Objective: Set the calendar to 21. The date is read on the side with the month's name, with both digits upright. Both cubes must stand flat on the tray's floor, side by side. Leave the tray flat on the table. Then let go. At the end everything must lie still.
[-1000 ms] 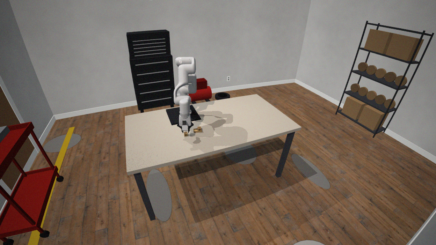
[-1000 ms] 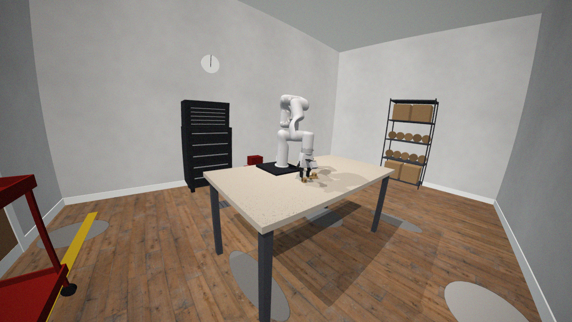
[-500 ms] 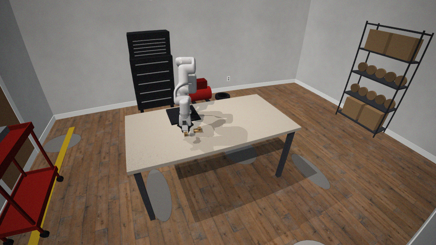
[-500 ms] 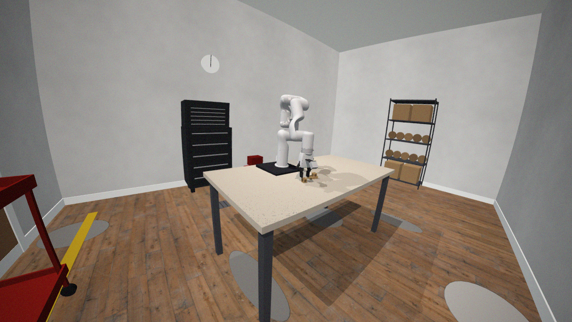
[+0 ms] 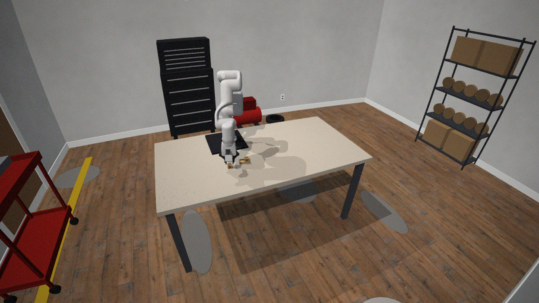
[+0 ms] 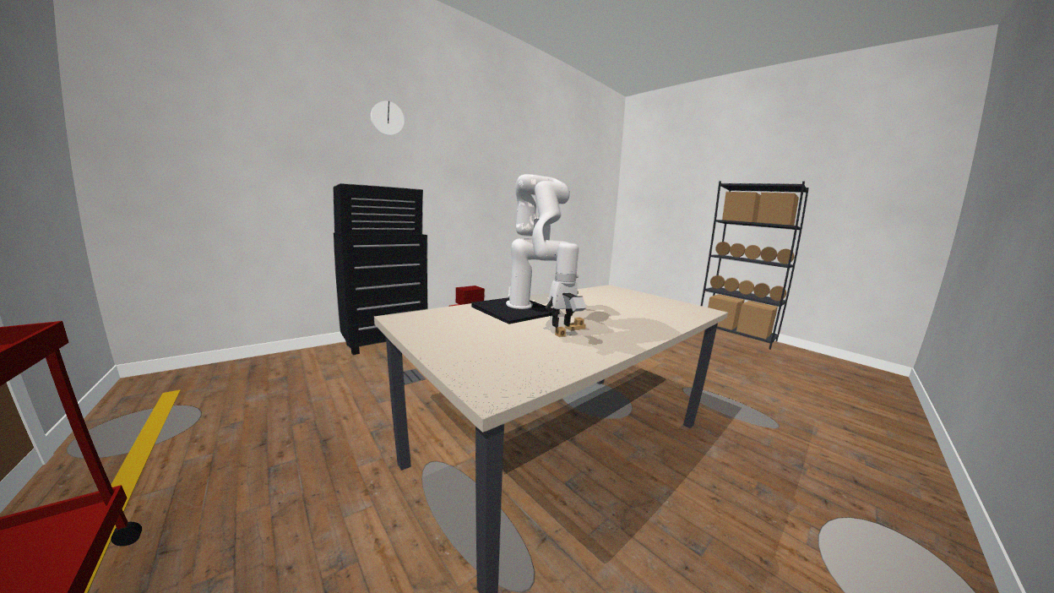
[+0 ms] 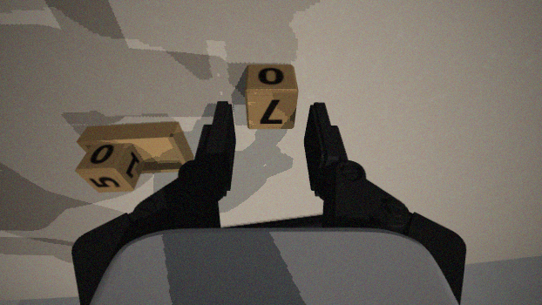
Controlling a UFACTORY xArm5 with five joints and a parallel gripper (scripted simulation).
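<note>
Right now my hand is 4 cm above the wooden digit cube. From my hand the other things lie so: wooden tray: 11 cm to the left, 5 cm below, 4 cm behind.
</note>
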